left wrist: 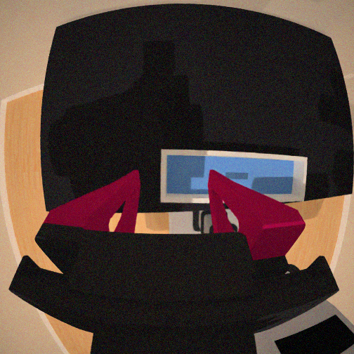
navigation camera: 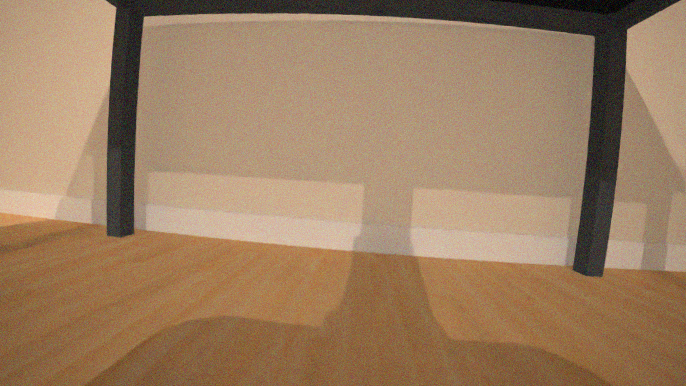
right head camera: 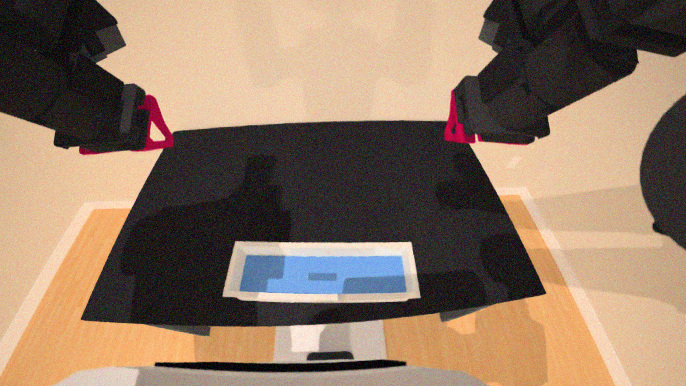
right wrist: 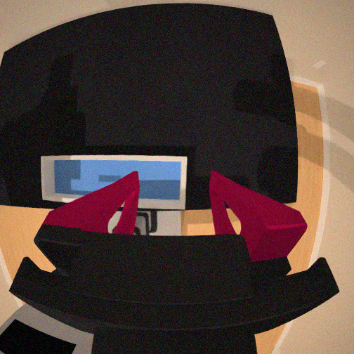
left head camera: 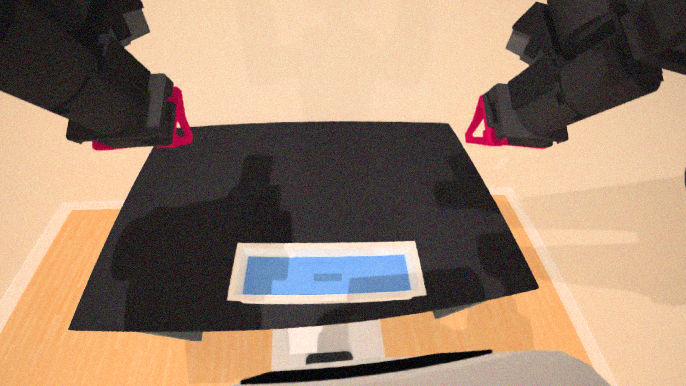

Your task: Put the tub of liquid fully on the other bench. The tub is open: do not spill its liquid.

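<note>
The open white tub [left head camera: 327, 266] [right head camera: 322, 265] [left wrist: 187, 172] [right wrist: 117, 170] with blue liquid stands level on a black bench [left head camera: 350, 185] [right head camera: 350, 185] [left wrist: 250, 75] [right wrist: 175, 75], close to its near edge. My left gripper [left head camera: 142, 145] [right head camera: 125, 149] [left wrist: 173, 177] is partly open and empty, over the bench's far left corner, apart from the tub. My right gripper [left head camera: 507, 145] [right head camera: 487, 142] [right wrist: 174, 178] is partly open and empty, by the far right corner, also apart from the tub. A second bench cannot be made out.
The navigation camera shows the bench's dark legs [navigation camera: 121, 125] [navigation camera: 602, 150] on the wood floor [navigation camera: 250, 280], with a wall [navigation camera: 350, 100] behind. The robot's grey base [left head camera: 525, 370] [right head camera: 300, 377] is at the bottom of the head views. A dark rounded shape [right head camera: 667, 170] stands at the right edge.
</note>
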